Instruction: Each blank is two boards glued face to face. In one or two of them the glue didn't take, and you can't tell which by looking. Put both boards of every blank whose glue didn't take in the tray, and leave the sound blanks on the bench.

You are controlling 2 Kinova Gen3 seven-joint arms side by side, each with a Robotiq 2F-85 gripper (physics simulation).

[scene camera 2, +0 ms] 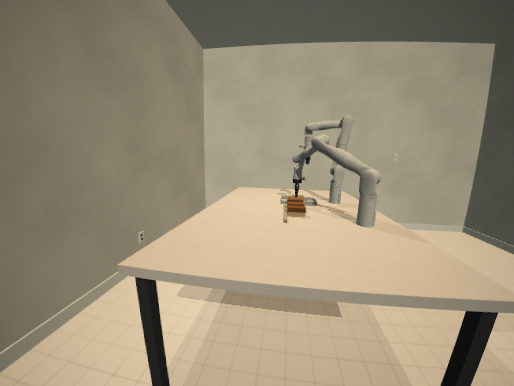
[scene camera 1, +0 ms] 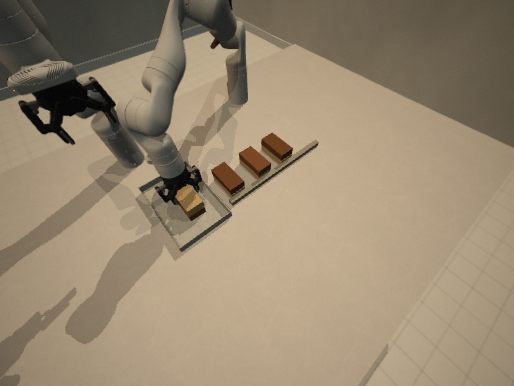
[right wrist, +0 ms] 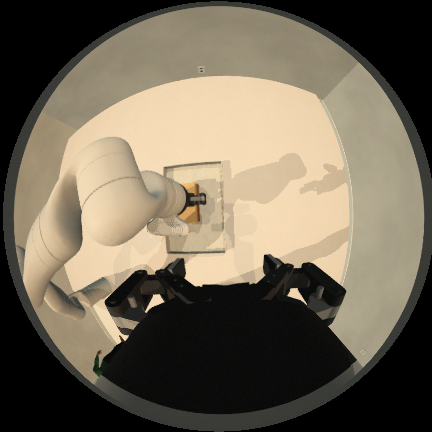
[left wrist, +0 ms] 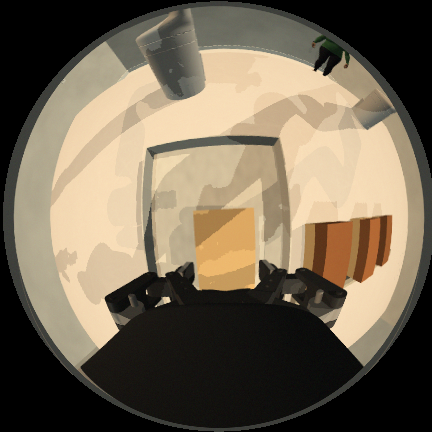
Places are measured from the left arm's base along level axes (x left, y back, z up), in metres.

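Pixels of known places: left gripper, between the fingertips: (scene camera 2: 296, 196) (scene camera 1: 187, 196) (left wrist: 226, 269); right gripper, between the fingertips: (scene camera 2: 307, 164) (scene camera 1: 94, 133) (right wrist: 223, 265); left arm's base, origin of its link: (scene camera 2: 364, 224) (scene camera 1: 239, 99) (right wrist: 105, 284) (left wrist: 360, 118); right arm's base, origin of its link: (scene camera 2: 334, 202) (scene camera 1: 133, 159) (left wrist: 184, 87).
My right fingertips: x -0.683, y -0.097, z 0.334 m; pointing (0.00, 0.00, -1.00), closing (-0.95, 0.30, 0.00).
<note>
For each thing: its top centre in the pictures, then the offset to it from my right fingertips. "*": a spot on its surface instead.
- light board, centre of its top: (left wrist: 225, 267) (right wrist: 184, 202) (scene camera 1: 185, 194) dx +0.074, dy -0.113, dz -0.272 m
- dark red-brown board, centre of its top: (scene camera 1: 187, 200) dx +0.070, dy -0.114, dz -0.302 m
- tray, centre of its top: (left wrist: 214, 248) (right wrist: 191, 207) (scene camera 1: 182, 199) (scene camera 2: 298, 198) dx +0.065, dy -0.095, dz -0.304 m
- middle blank, centre of its top: (left wrist: 373, 249) (scene camera 1: 254, 158) dx +0.338, dy -0.220, dz -0.274 m
- far blank, centre of its top: (left wrist: 388, 239) (scene camera 1: 276, 143) (scene camera 2: 296, 206) dx +0.450, dy -0.254, dz -0.274 m
- thin light strip, a spot on its surface: (scene camera 1: 295, 157) * dx +0.459, dy -0.338, dz -0.314 m
A light board (scene camera 1: 190, 198) (left wrist: 226, 240) (right wrist: 190, 216) lies on a dark red-brown board (scene camera 1: 197, 215) in the tray (scene camera 1: 206, 233) (left wrist: 215, 143) (right wrist: 195, 252). My left gripper (scene camera 1: 184, 193) (left wrist: 226, 269) (right wrist: 185, 201) is open, low over the tray, its fingers at both sides of the light board with small gaps. Three blanks, brown above light, stand in a row on the bench: the near blank (scene camera 1: 228, 178) (left wrist: 339, 250), the middle blank (scene camera 1: 255, 161) (left wrist: 367, 245) and the far blank (scene camera 1: 277, 145) (left wrist: 386, 237). My right gripper (scene camera 1: 94, 132) (right wrist: 223, 265) is open and empty, high left of the tray in scene camera 1.
A thin light strip (scene camera 1: 295, 157) (scene camera 2: 285, 215) runs along the ends of the blanks, from near the tray's corner. The left arm (scene camera 1: 165, 65) (right wrist: 112, 192) reaches over the tray. A person (left wrist: 330, 54) in green stands beyond the bench.
</note>
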